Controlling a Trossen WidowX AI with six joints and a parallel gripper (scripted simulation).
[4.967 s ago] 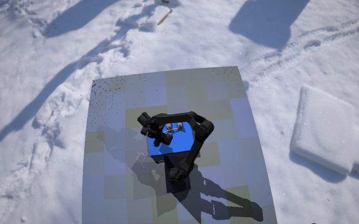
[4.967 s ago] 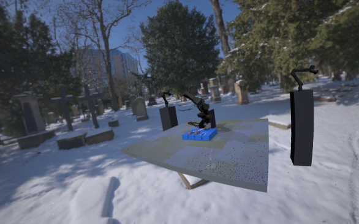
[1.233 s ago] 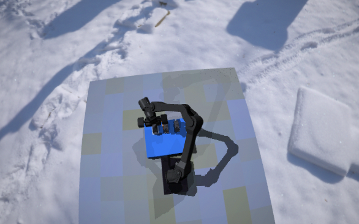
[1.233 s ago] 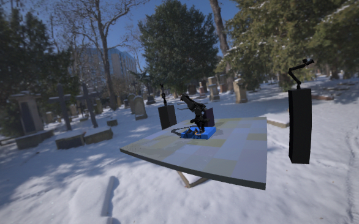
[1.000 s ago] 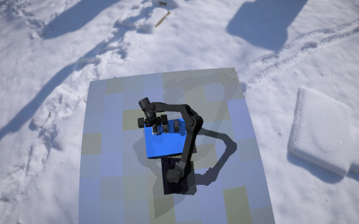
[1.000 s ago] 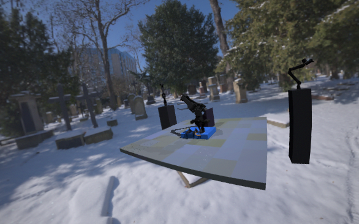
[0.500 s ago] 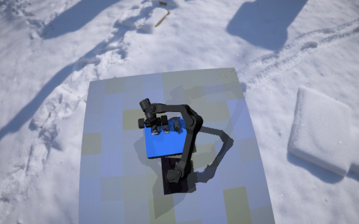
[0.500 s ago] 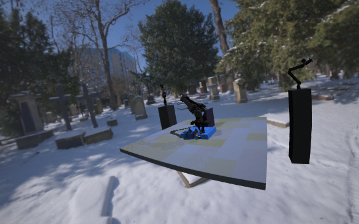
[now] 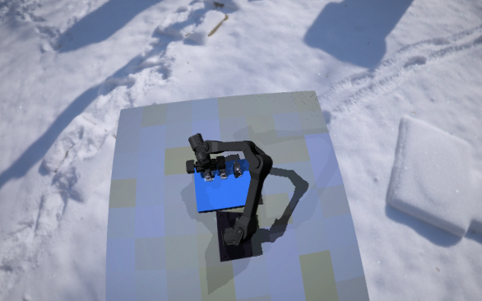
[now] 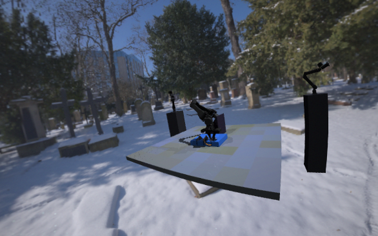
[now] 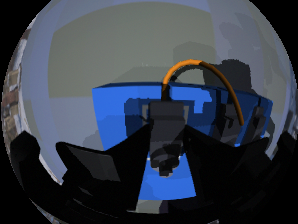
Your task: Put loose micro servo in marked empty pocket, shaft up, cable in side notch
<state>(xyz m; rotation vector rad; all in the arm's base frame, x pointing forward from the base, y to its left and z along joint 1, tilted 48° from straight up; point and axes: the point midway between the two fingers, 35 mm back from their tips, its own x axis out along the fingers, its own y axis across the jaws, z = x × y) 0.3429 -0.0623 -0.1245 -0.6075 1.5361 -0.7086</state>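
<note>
The blue deck lies 130 mm behind my gripper tip, 70 mm to the right of it and 30 mm below it.
</note>
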